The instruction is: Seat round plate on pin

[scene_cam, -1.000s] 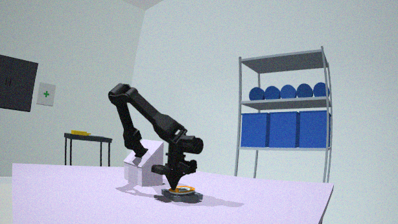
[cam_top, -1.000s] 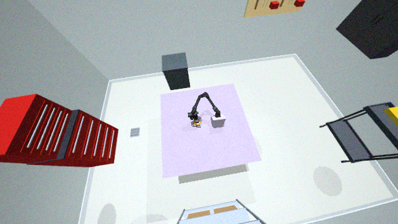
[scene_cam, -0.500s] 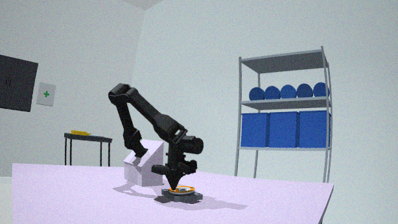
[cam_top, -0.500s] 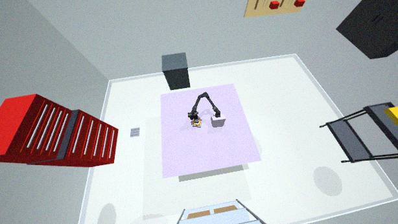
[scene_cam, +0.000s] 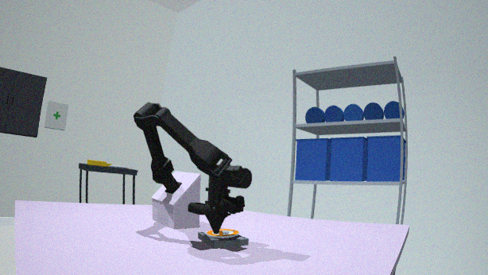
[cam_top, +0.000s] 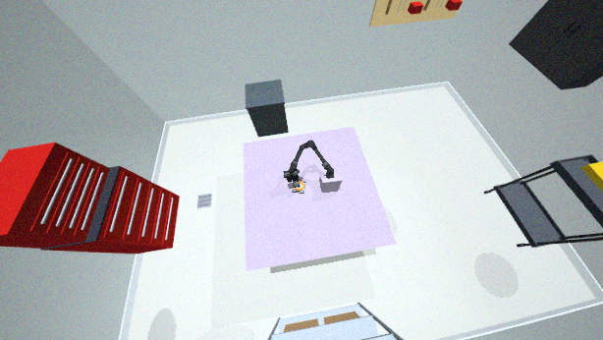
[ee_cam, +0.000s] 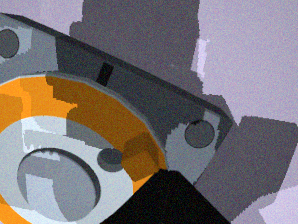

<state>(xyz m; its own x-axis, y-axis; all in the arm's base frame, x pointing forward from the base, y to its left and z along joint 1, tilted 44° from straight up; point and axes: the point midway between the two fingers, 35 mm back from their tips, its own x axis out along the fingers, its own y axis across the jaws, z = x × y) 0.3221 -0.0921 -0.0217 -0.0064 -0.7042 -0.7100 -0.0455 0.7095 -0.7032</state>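
My gripper tip is 2 cm past the grey base, 5 cm to the right of it and 2 cm above it.
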